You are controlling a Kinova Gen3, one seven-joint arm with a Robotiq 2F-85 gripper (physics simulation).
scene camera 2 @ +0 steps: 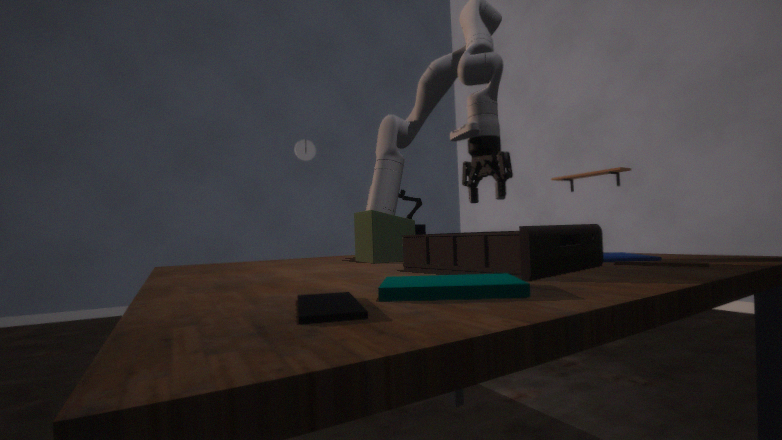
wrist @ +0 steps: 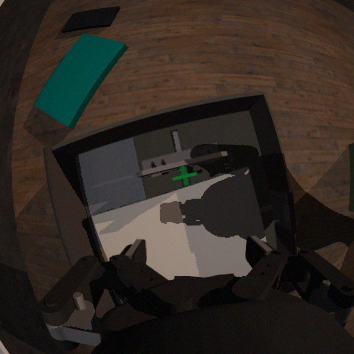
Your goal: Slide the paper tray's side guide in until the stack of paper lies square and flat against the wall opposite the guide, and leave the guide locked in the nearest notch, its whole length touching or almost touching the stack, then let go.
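Frame: origin at the arm's base, x back, y right, z up, level; centimetres.
Seen in the pictures: gripper, fingertip midpoint: [scene camera 2: 486, 201] [wrist: 196, 249]; arm's base, link origin: [scene camera 2: 380, 214].
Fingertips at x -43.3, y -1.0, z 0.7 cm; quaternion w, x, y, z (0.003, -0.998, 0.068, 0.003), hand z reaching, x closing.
Offsets run from my fingertips to a thing's middle.
The dark paper tray {dx -2.7, dy -0.5, dz -10.8 cm} [scene camera 2: 497, 254] [wrist: 160, 122] stands on the table. In the wrist view the pale paper stack {dx -1.8, dy -4.3, dz -12.6 cm} [wrist: 150, 230] lies in its nearer part, partly shadowed, looking slightly turned against the tray walls; its near edge is hidden behind the gripper. The side guide {dx -0.2, dy +6.9, dz -11.2 cm} [wrist: 167, 169], a thin grey bar with a green cross-shaped part {dx -0.1, dy +5.9, dz -11.2 cm} [wrist: 184, 176] on its stack side, stands between the stack and the far wall. A strip of tray floor shows between guide and stack, wider towards the left. My gripper [scene camera 2: 487, 198] [wrist: 196, 249] is open and empty, above the tray, over the stack.
A teal block {dx -18.5, dy +30.4, dz -14.7 cm} [scene camera 2: 453, 288] [wrist: 80, 80] and a flat black item {dx -16.9, dy +49.5, dz -15.2 cm} [scene camera 2: 330, 307] [wrist: 92, 19] lie on the table beyond the tray's far left corner in the wrist view. The green robot base block [scene camera 2: 382, 238] and a blue flat item {dx -10.4, dy -37.6, dz -15.2 cm} [scene camera 2: 631, 256] are behind the tray in the scene view.
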